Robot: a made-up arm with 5 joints. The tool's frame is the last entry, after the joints.
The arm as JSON. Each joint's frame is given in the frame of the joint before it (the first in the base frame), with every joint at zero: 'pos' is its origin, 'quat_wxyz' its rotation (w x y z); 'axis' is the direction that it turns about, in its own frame. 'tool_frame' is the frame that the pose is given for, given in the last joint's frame.
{
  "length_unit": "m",
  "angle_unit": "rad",
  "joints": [
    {
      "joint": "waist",
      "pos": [
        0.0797,
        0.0,
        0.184
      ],
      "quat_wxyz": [
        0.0,
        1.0,
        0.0,
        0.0
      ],
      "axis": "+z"
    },
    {
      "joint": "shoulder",
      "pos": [
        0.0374,
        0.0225,
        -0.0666
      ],
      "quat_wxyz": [
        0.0,
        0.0,
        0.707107,
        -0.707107
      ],
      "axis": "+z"
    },
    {
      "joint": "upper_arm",
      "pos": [
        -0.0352,
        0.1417,
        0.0
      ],
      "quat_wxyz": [
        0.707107,
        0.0,
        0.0,
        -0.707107
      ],
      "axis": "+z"
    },
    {
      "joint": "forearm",
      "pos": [
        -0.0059,
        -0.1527,
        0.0
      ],
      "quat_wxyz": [
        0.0,
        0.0,
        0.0,
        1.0
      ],
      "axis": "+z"
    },
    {
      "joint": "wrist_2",
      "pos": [
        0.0,
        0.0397,
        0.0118
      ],
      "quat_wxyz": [
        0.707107,
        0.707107,
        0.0,
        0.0
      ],
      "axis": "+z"
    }
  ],
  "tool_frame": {
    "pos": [
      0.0,
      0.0,
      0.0
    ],
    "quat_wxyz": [
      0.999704,
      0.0,
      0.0,
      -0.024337
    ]
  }
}
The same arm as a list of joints. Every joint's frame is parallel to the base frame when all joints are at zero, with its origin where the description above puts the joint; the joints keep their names.
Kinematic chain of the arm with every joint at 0, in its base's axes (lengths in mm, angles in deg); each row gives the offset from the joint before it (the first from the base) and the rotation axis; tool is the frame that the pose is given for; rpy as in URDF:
waist: xyz 79.7 0.0 184.0 axis -z
shoulder: xyz 37.4 -22.5 66.6 axis +y
upper_arm: xyz 35.2 0.0 141.7 axis +y
forearm: xyz 152.7 0.0 5.9 axis +y
wrist_2: xyz 39.7 11.8 0.0 axis -x
tool: xyz 0.0 0.0 0.0 rpy 90.00 -87.21 -90.00

